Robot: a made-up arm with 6 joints.
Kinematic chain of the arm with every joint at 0, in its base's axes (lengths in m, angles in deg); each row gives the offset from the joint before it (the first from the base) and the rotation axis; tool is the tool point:
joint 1: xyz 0 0 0.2 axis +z
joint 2: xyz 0 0 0 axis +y
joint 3: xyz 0 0 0.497 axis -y
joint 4: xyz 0 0 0 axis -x
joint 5: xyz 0.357 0 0 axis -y
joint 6: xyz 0 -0.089 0 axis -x
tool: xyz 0 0 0
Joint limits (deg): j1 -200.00..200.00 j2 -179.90..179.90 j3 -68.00..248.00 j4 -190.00..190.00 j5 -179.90..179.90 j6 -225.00..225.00
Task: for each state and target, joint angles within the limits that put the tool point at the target. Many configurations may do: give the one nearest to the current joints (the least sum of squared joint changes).
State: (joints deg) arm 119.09 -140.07 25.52 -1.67 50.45 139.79
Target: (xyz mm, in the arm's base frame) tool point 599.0 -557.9 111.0
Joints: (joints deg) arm 130.83 -110.22 54.91 5.90 50.45 139.79
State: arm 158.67 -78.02 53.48 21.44 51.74 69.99
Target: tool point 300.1 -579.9 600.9
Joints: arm 109.91 -80.85 30.75 17.80 51.74 69.99
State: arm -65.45 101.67 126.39 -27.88 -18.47 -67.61
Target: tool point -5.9 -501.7 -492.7
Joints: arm -81.83 149.63 109.51 -29.87 -18.47 -67.61
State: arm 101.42 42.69 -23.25 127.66 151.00 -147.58
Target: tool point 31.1 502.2 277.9
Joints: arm 80.53 38.60 -31.32 125.75 151.00 -147.58
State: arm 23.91 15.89 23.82 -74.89 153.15 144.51
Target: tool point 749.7 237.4 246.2
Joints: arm 19.44 65.96 54.18 -73.22 153.15 144.51
